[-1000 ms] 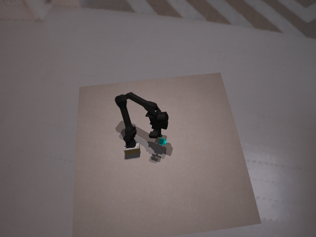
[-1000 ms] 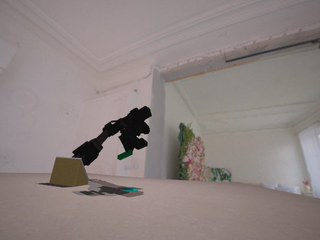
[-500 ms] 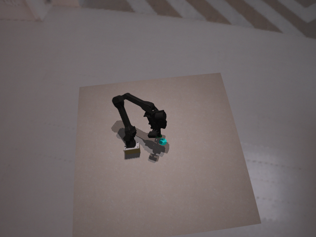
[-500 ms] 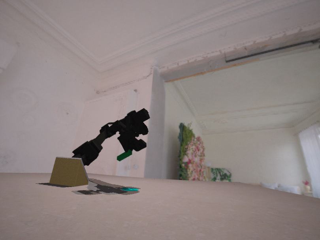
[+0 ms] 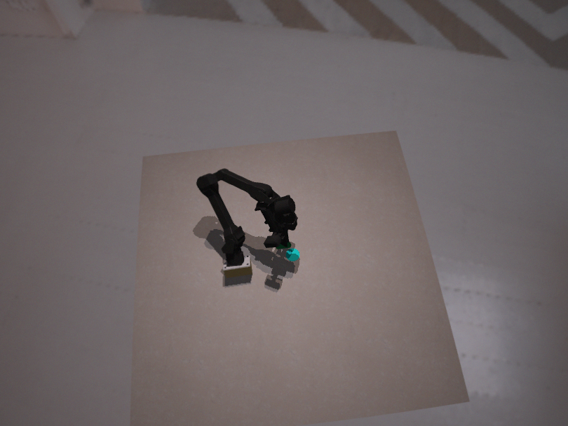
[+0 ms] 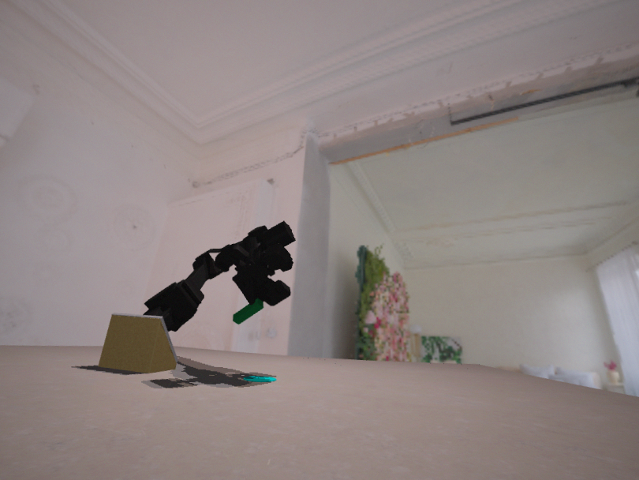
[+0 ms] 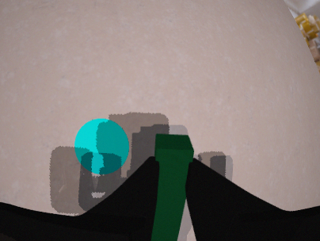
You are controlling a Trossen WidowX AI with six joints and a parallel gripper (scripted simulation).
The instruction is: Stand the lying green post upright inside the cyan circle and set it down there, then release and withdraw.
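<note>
The green post lies 2 cm behind my gripper tip and 1 cm below it. From my gripper tip the other things lie so: cyan circle: 13 cm below, 2 cm ahead, 1 cm to the left.
</note>
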